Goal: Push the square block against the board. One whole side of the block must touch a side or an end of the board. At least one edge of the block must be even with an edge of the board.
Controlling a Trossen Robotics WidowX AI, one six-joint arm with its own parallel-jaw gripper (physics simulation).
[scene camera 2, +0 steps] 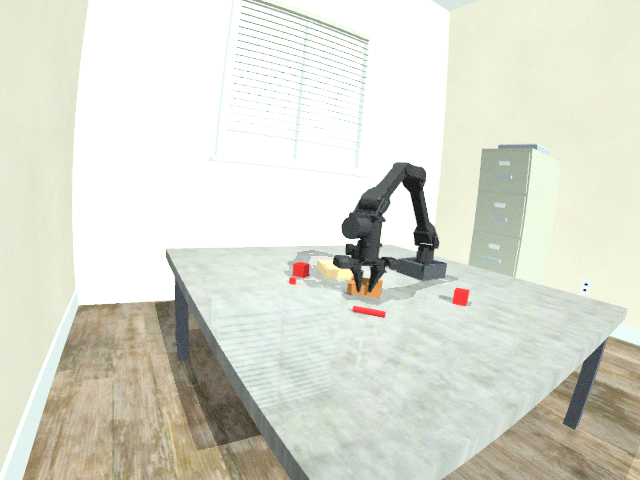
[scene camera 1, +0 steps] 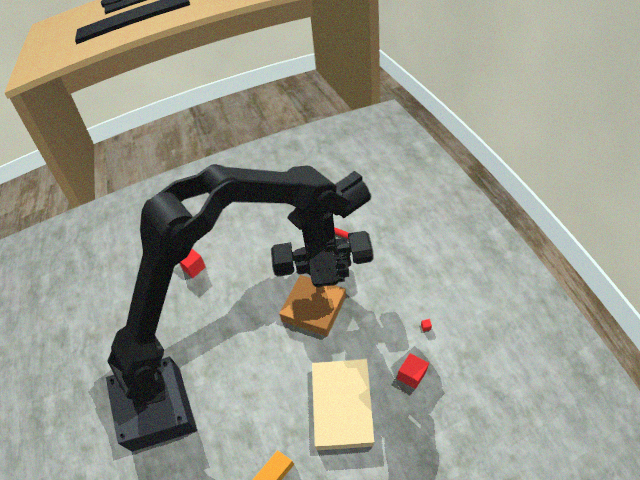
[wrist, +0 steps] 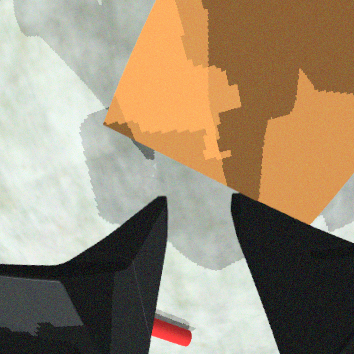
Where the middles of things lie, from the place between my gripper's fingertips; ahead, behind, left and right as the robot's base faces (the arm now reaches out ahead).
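Cream board [scene camera 1: 342, 407]: 60 mm behind my hand, 270 mm to the right of it. I also see the square block [scene camera 1: 312, 308], 40 mm behind my hand and 50 mm to the right of it.
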